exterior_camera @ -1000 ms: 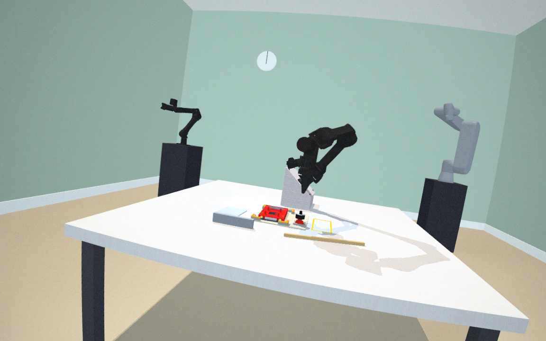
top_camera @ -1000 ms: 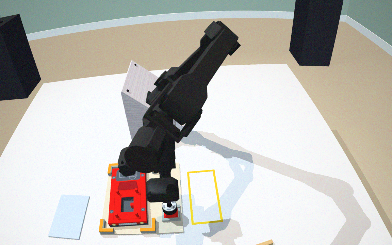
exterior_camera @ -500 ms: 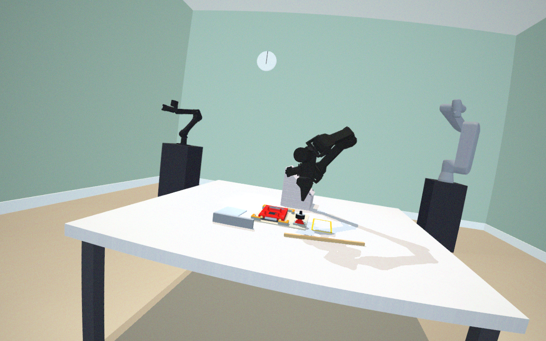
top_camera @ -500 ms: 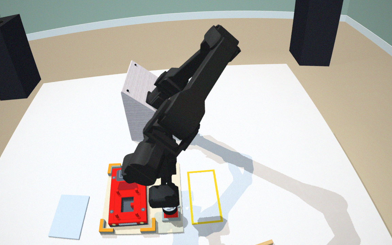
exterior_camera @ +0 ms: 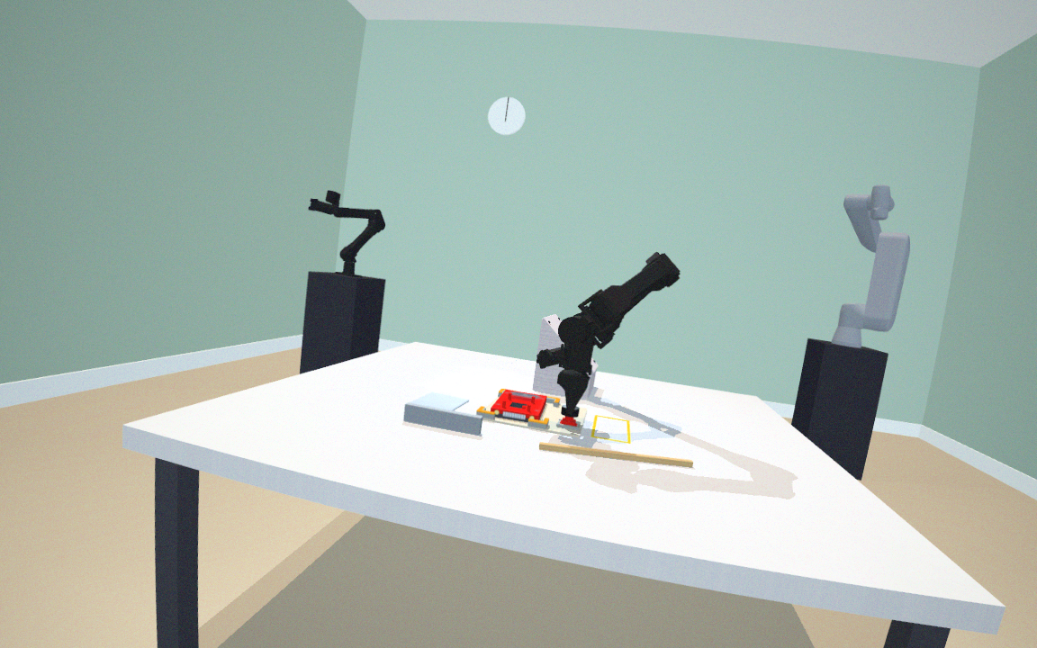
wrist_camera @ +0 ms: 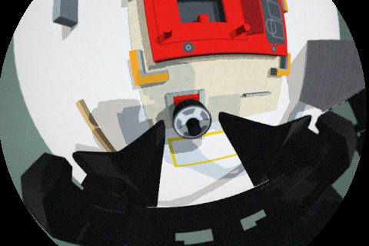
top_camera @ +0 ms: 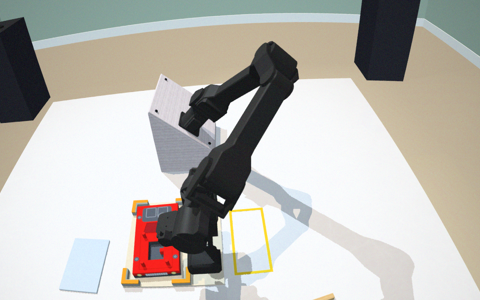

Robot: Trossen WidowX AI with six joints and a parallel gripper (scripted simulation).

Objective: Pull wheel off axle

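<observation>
My gripper tip is right at the small wheel. Round my gripper tip: wooden strip 140 mm ahead, 120 mm to the left, 30 mm below; then pale blue slab 20 mm ahead, 300 mm to the right, 40 mm below.
</observation>
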